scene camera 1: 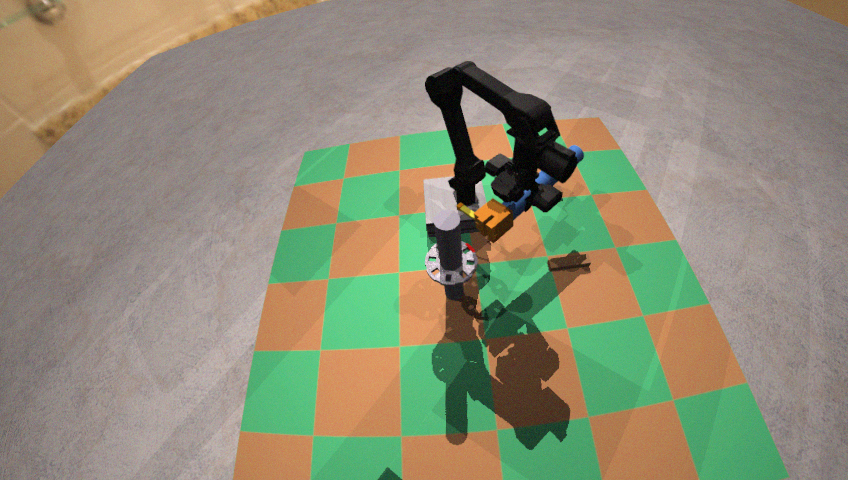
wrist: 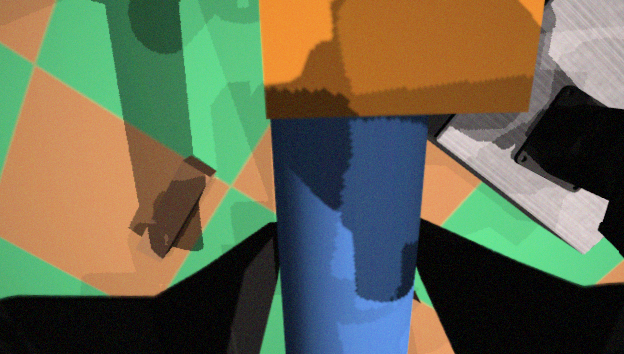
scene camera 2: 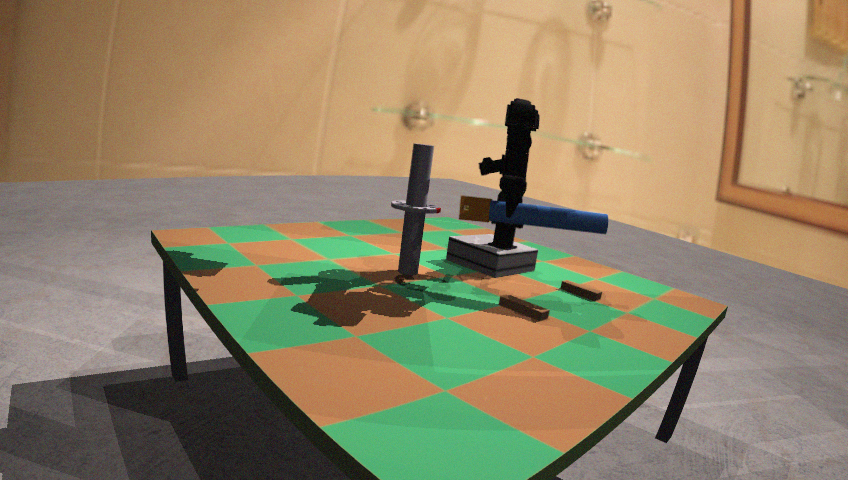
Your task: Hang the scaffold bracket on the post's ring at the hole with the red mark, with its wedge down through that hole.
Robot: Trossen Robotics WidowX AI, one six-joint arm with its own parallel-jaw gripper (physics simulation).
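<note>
The scaffold bracket has a blue tube (scene camera 1: pixel 519 204) (scene camera 2: pixel 565 217) (wrist: pixel 310 240), an orange head (scene camera 1: pixel 493 220) (scene camera 2: pixel 474 209) (wrist: pixel 400 50) and a yellow wedge (scene camera 1: pixel 466 210). My gripper (scene camera 1: pixel 526 198) (scene camera 2: pixel 510 211) (wrist: pixel 344 230) is shut on the tube behind the head and holds the bracket in the air, nearly level. The grey post (scene camera 1: pixel 448 240) (scene camera 2: pixel 421 172) stands upright and bears a pale ring (scene camera 1: pixel 441 277) (scene camera 2: pixel 425 209). The red mark (scene camera 1: pixel 470 247) (scene camera 2: pixel 438 209) is on the ring's side towards the bracket. In scene camera 2, the head is apart from the ring at about its height; the wedge is hidden there.
The arm's grey base (scene camera 1: pixel 437 199) (scene camera 2: pixel 490 252) (wrist: pixel 525 200) stands behind the post, near the bracket's head. A brown block (scene camera 1: pixel 568 263) (scene camera 2: pixel 523 308) (wrist: pixel 177 215) lies on the checkered table top. Another brown block (scene camera 2: pixel 581 290) lies farther back in scene camera 2.
</note>
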